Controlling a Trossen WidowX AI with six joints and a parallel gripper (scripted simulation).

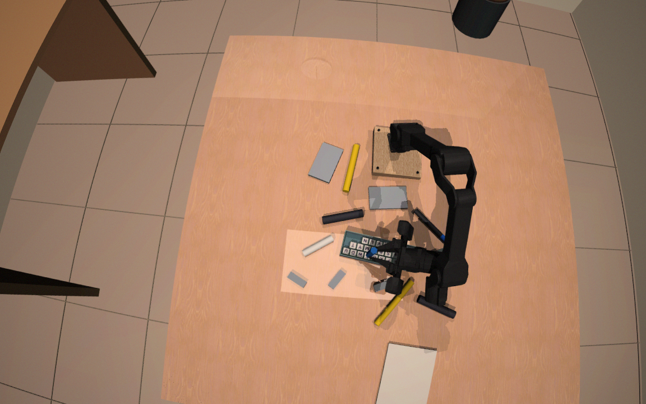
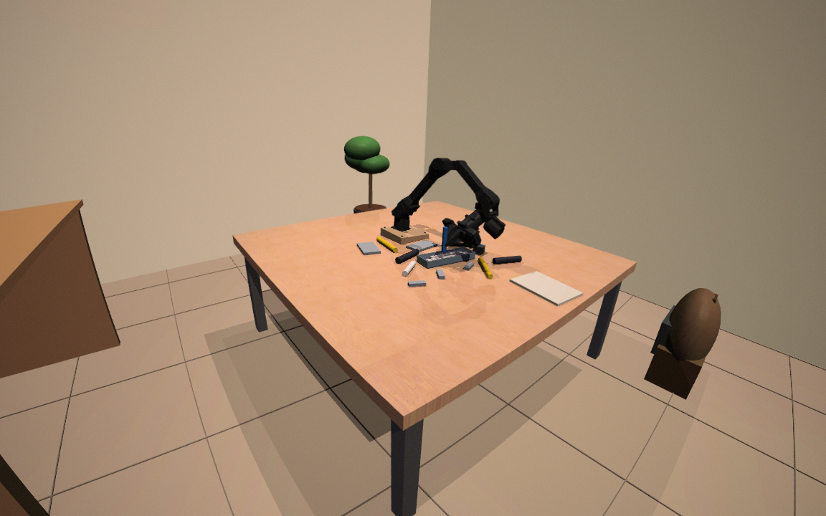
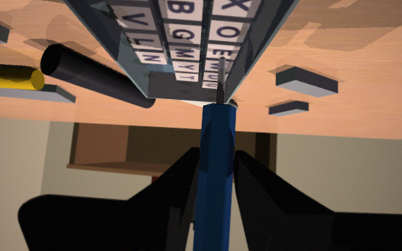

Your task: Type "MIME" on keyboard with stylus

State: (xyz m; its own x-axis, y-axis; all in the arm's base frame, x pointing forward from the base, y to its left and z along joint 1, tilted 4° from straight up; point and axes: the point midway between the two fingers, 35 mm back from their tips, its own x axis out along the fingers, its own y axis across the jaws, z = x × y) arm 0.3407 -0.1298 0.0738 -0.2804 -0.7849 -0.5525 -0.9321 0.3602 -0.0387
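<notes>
The blue stylus is 1 cm below my gripper tip. From my gripper tip the other things lie so: white sheet (38 cm ahead, 6 cm to the left, 7 cm below); grey cube (4 cm ahead, 21 cm to the left, 6 cm below); white cylinder (5 cm behind, 14 cm to the right, 6 cm below).
</notes>
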